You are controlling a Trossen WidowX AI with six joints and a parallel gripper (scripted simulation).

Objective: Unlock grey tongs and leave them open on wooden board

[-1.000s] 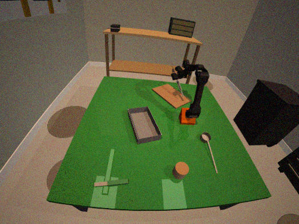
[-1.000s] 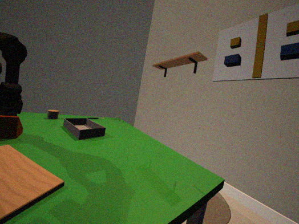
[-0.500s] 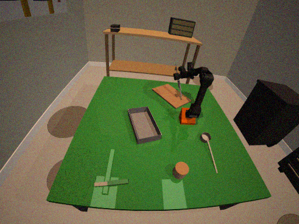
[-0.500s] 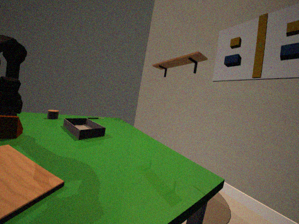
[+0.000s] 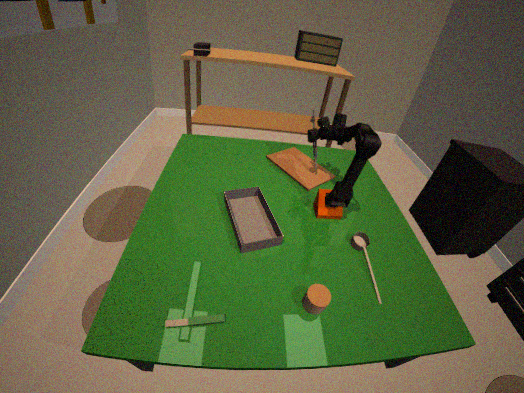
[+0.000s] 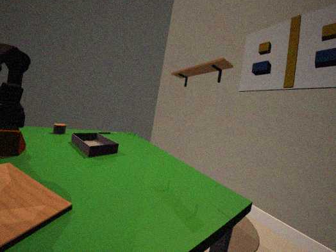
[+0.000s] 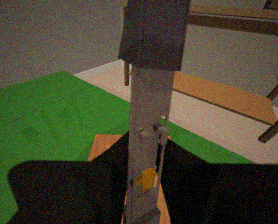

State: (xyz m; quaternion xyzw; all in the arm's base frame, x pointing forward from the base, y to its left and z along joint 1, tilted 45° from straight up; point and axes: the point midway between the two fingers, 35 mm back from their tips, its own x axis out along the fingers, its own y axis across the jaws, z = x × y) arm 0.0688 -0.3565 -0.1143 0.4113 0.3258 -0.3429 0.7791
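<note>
The yellow lock piece is 20 mm behind my gripper tip and 30 mm to the left of it. Round my gripper tip: cork-topped jar 60 mm ahead, 810 mm to the left, 200 mm below; wooden board 230 mm below; roasting tin 280 mm ahead, 450 mm to the left, 210 mm below.
</note>
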